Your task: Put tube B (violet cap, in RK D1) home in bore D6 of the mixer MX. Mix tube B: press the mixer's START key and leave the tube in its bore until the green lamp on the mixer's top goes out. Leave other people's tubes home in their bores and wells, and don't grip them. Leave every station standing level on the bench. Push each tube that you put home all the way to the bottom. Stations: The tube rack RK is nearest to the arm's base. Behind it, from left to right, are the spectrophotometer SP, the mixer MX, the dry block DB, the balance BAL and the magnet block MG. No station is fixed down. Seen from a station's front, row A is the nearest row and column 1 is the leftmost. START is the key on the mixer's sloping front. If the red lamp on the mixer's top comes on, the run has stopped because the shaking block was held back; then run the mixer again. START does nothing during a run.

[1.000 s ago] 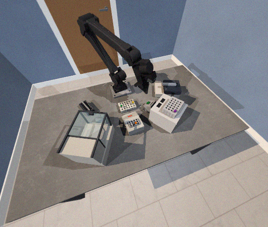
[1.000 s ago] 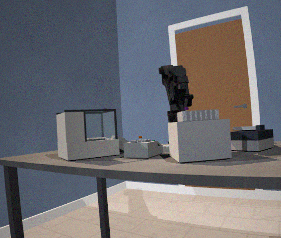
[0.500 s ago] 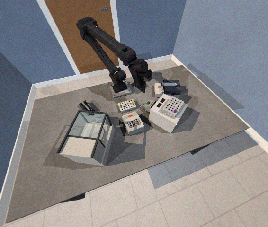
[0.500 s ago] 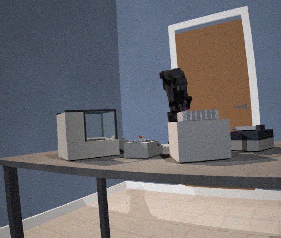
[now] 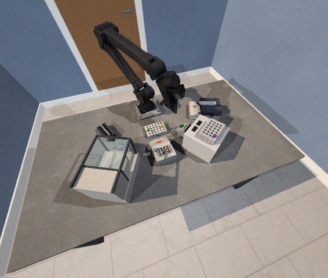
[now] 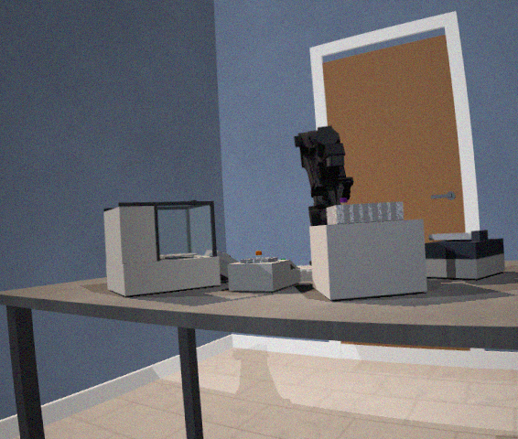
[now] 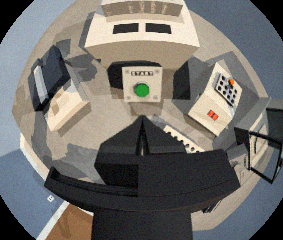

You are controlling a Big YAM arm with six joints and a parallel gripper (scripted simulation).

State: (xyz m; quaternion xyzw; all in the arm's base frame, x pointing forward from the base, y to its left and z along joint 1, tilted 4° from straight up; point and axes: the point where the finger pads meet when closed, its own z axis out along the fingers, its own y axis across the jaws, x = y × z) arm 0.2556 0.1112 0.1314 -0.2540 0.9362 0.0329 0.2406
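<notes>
Now: the green start key 90 mm below my hand, 40 mm ahead of it and 20 mm to the left of it. Round my hand: yellow-capped tube 130 mm below, 70 mm to the right, 30 mm behind; tube rack RK 140 mm below, 120 mm to the right, 40 mm behind; green-capped tube 170 mm to the right, 130 mm below, 30 mm behind.
</notes>
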